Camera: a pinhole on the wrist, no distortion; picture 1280 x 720 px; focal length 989.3 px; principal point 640.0 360.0 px. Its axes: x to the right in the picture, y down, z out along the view. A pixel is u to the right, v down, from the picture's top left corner.
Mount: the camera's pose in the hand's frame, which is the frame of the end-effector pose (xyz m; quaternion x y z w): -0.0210 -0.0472 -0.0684 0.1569 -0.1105 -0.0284 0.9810
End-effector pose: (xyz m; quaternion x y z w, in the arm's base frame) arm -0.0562 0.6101 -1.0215 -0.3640 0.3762 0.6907 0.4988
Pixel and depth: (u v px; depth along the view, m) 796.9 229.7 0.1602
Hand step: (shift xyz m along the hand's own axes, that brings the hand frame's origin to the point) -0.0329 -0.1178 0.0787
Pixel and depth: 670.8 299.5 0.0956
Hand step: -0.0398 -0.0818 0.0189
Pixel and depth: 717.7 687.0 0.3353
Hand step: -0.0687 -0.0455 0.2825
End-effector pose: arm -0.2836 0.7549 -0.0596 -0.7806 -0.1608 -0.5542 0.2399
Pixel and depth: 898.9 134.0 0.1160
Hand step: -0.0182 -0.1101 0.0370
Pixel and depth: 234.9 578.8 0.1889
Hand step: -0.1381 -0.0575 0.1036
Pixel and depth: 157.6 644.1 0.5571
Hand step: -0.4080 -0.0388 0.4414
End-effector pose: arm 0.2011 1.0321 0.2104 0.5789 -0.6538 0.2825 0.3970
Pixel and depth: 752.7 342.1 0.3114
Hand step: -0.0569 -0.1497 0.2257
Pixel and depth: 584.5 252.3 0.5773
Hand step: -0.1842 -0.2780 0.4399
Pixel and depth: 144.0 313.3 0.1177
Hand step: -0.1052 -0.0826 0.0266
